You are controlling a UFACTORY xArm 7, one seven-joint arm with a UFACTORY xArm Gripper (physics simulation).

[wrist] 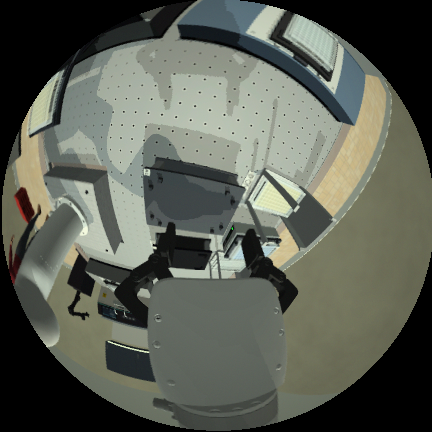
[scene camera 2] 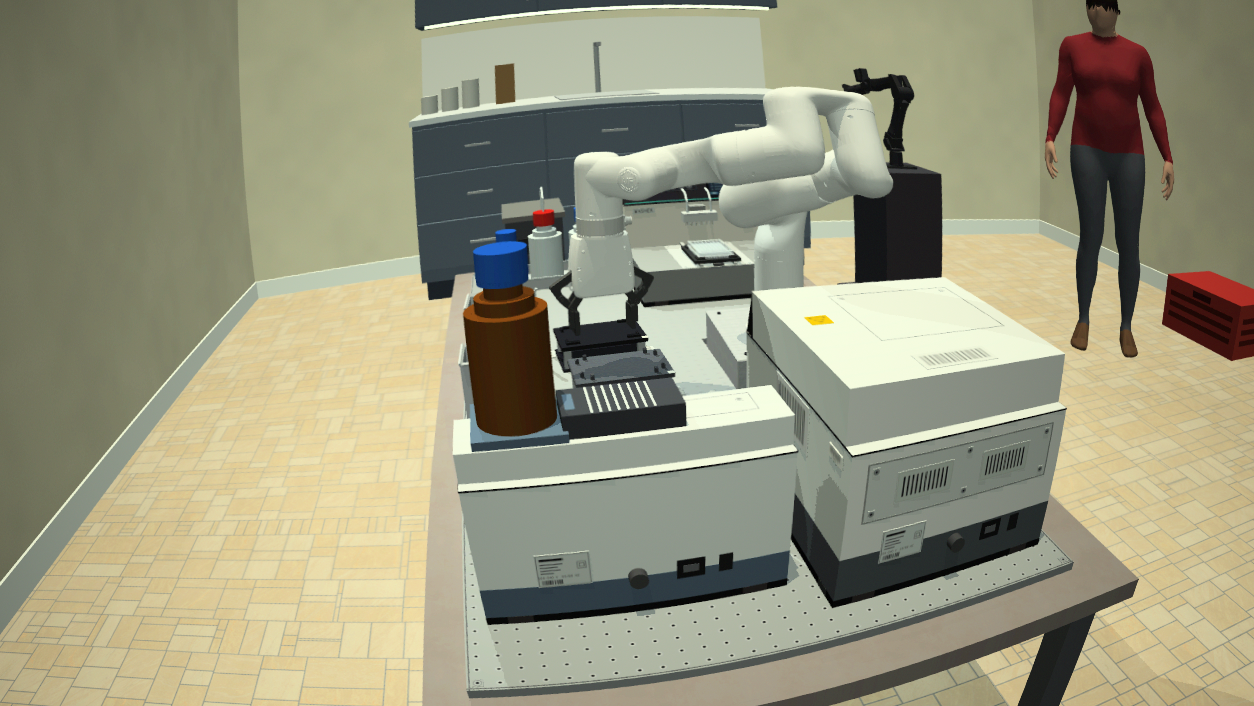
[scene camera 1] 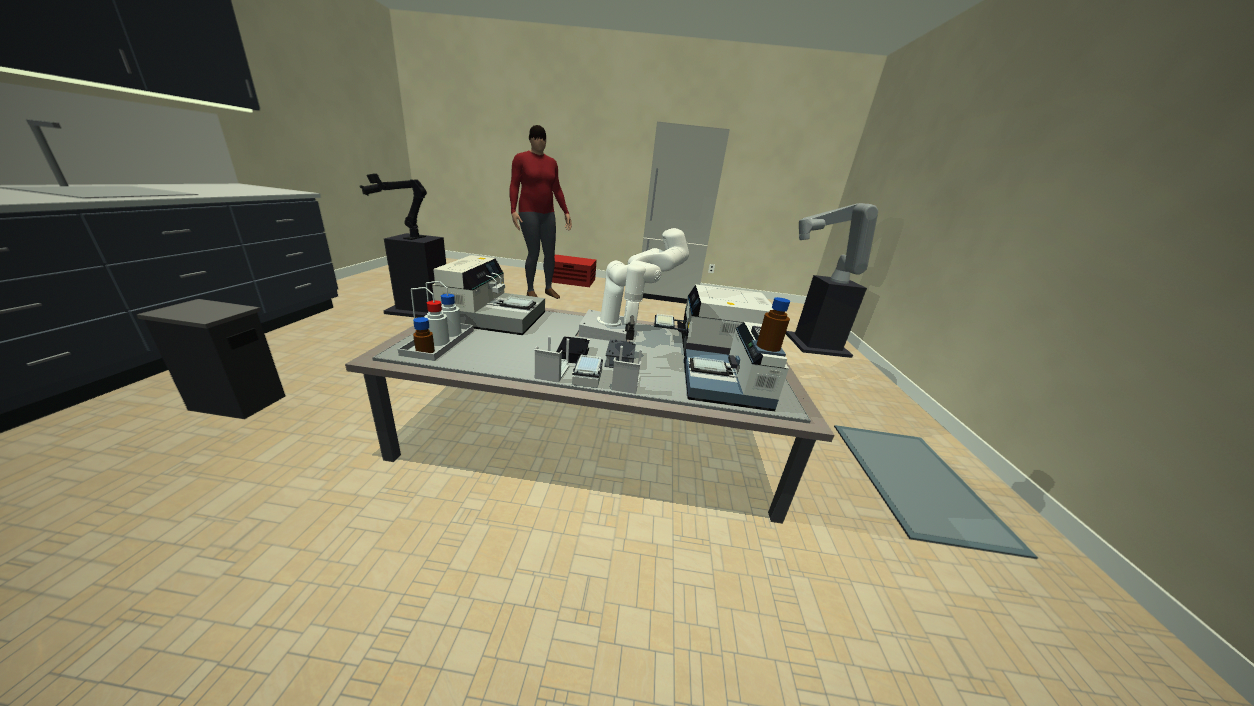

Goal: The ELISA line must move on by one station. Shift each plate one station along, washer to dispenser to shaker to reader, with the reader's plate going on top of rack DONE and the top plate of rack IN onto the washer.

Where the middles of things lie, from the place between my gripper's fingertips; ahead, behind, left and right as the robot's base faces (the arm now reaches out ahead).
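Brown bottle with blue cap [scene camera 2: 507, 334]: from my hand, 18 cm above, 19 cm ahead, 51 cm to the left.
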